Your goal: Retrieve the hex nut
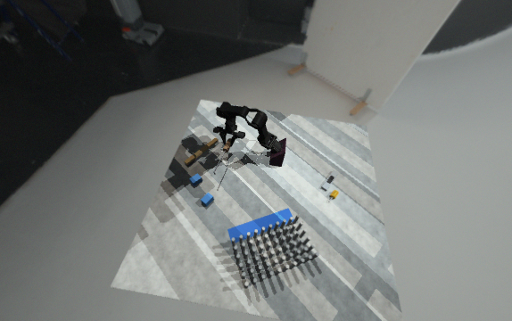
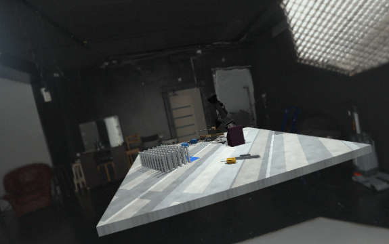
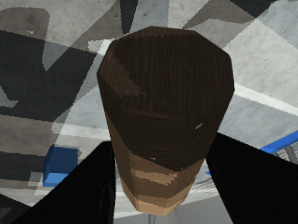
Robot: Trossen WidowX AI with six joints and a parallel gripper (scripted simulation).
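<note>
Right now my gripper tip is 390 mm short of the blue taped strip, 310 mm to the right of it and 120 mm above it. The rest, counted from my gripper tip: yellow-handled tool 680 mm to the left, 110 mm ahead, 100 mm below.
</note>
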